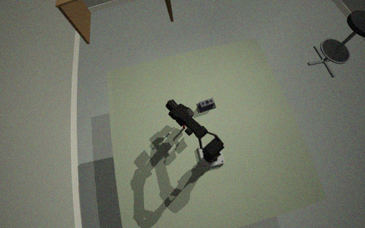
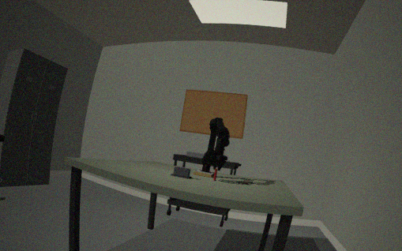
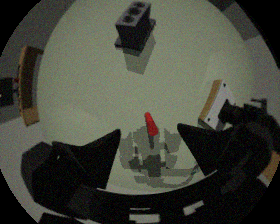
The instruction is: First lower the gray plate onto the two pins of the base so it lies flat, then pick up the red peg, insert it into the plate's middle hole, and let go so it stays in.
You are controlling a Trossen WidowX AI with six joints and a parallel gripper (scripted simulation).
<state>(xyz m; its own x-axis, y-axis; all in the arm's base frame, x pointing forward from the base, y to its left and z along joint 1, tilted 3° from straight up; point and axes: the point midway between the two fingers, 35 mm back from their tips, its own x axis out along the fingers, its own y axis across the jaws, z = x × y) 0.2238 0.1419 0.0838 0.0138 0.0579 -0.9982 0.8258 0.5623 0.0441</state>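
My gripper tip is now 30 mm above the red peg. The rest, counted from my gripper tip: gray plate: 130 mm ahead, 180 mm to the right, 30 mm below.
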